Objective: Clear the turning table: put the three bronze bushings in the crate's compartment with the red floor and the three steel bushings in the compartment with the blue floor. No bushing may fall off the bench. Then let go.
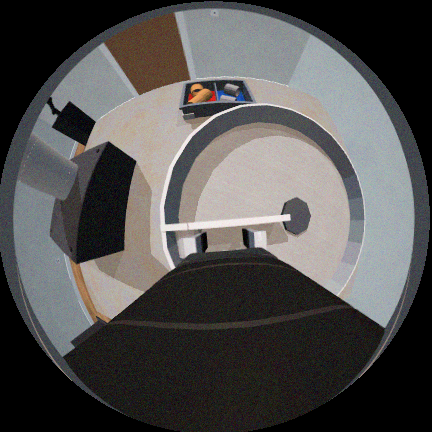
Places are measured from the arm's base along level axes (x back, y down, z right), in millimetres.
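Where they show: gripper, fingertip midpoint: (224, 237); arm's base at its link origin: (68, 181).
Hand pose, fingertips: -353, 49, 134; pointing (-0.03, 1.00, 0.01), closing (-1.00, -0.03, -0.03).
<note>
Things, the pixels of their top centre, and the offset from my fingertips, as dx, dy, dz. "pt": a spot on its surface instead.
- crate at its top centre: (215, 88) -13, +27, -369
- turning table at its top centre: (297, 215) -130, +16, -24
- dark-walled ring with a white rim, surface spot: (263, 105) pt -91, -23, -225
- white bar at a spot on its surface: (235, 221) pt -13, -25, -22
- dark hub at its top centre: (297, 215) -130, +16, -24
The crate (205, 110) stands beyond the turning table (275, 170). Its red-floored compartment (212, 93) is on the left and holds a bronze bushing (196, 88) and another bronze bushing (201, 96), one overlapping the other. Its blue-floored compartment (240, 95) is on the right and holds a steel bushing (231, 90) and another steel bushing (228, 98), partly hidden by the crate's front wall. My gripper (224, 237) is open and empty over the turning table, just on the near side of the white bar. A pale patch shows beside the left finger; I cannot tell what it is. The gripper body hides the near part of the table.
A dark-walled ring with a white rim (263, 105) surrounds the turning table. A white bar (235, 221) runs from the ring's left side to a dark hub (296, 216). A large black box (102, 200) stands on the bench at left, with a grey cylinder (47, 167) beside it.
</note>
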